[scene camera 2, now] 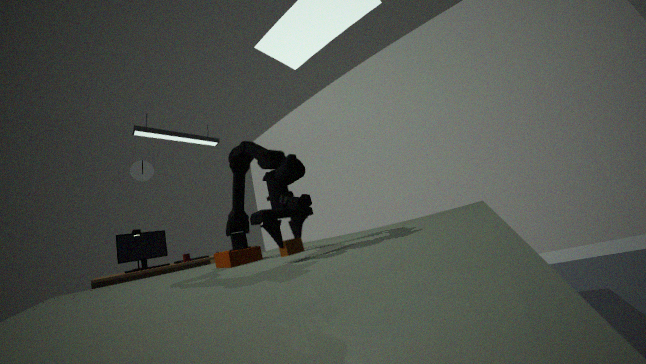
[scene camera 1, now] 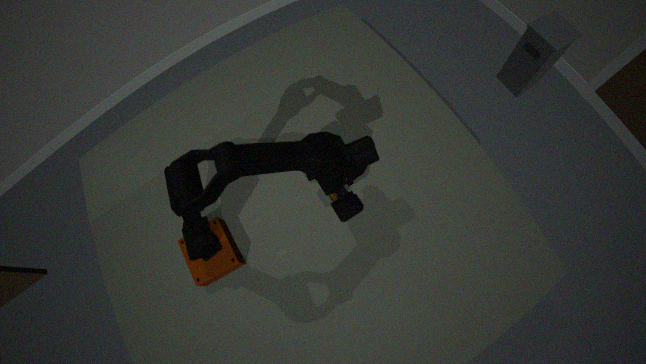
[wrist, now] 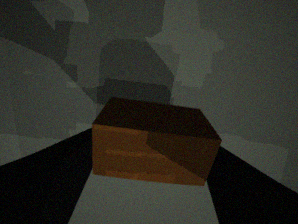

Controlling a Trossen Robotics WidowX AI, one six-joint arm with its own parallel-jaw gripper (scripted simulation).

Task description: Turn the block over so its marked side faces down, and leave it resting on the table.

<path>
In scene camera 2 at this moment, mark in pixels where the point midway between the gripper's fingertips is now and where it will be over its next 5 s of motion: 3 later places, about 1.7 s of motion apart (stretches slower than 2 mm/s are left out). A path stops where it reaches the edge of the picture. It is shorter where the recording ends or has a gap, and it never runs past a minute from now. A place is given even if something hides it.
My gripper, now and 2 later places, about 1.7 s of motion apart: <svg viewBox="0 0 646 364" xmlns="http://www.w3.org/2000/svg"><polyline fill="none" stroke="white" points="290,245 297,249 297,250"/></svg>
</path>
